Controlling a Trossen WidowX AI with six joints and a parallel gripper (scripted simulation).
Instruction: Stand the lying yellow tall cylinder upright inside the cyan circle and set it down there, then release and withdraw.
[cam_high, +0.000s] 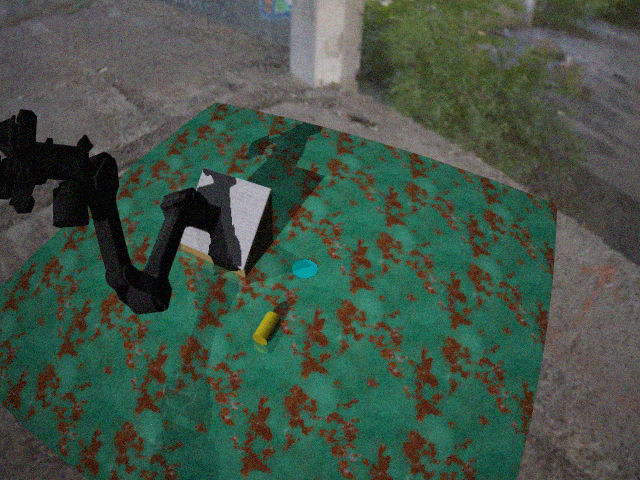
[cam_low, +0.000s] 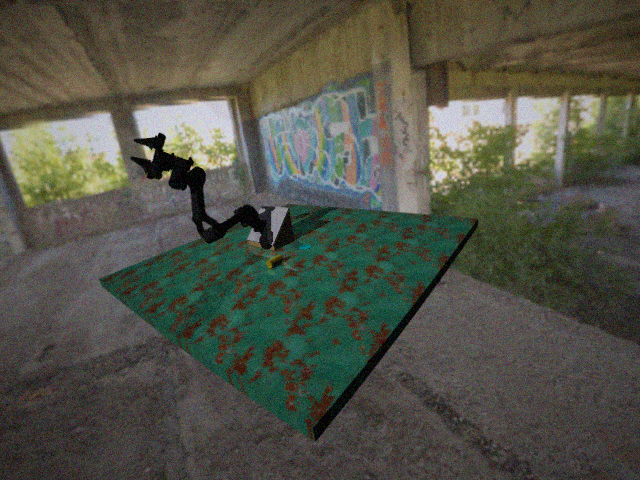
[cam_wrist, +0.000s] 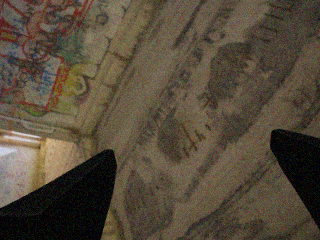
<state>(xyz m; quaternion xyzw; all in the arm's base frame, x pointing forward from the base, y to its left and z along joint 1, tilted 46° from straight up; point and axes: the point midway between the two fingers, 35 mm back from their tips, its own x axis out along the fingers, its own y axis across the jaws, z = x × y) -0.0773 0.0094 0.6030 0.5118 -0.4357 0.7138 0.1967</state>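
My gripper tip is now 36 cm short of the yellow tall cylinder, 28 cm to the right of it and 52 cm above it. Also, from my gripper tip: cyan circle 35 cm ahead, 48 cm to the left, 53 cm below.
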